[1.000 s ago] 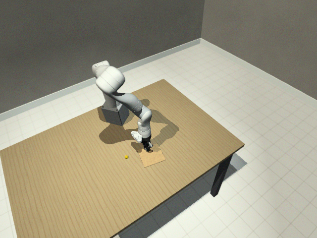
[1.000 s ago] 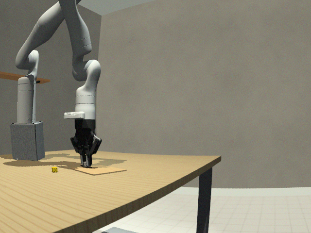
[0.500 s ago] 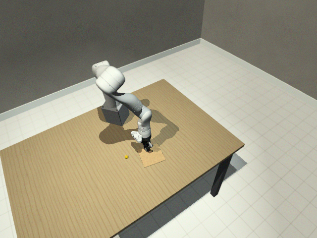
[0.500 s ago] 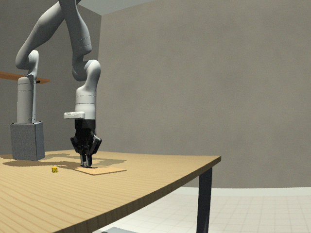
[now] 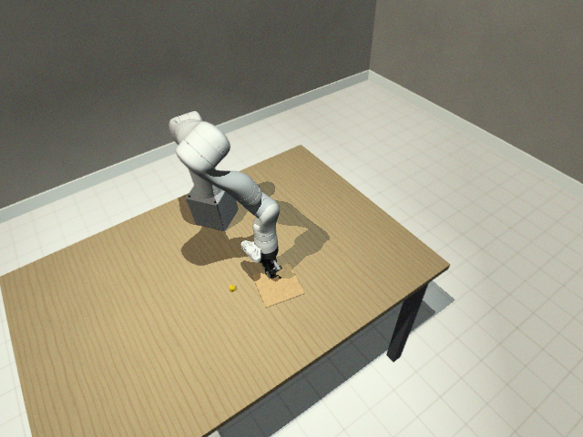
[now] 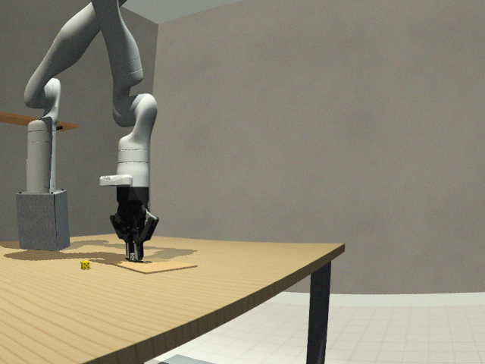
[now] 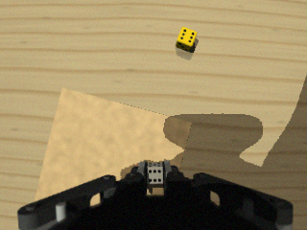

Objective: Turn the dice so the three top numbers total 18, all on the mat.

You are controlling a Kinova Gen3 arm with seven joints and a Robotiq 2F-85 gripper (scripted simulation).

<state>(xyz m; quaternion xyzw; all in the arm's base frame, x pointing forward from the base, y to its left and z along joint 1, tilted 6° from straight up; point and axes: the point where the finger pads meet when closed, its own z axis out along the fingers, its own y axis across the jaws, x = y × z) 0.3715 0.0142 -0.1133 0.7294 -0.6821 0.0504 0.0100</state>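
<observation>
The white die lies 1 cm below my hand. Also, from my hand: yellow die 13 cm to the right, 3 cm behind, 2 cm below; then tan mat 5 cm ahead, 3 cm below; then green die 5 cm behind, 4 cm to the left, 2 cm below.
</observation>
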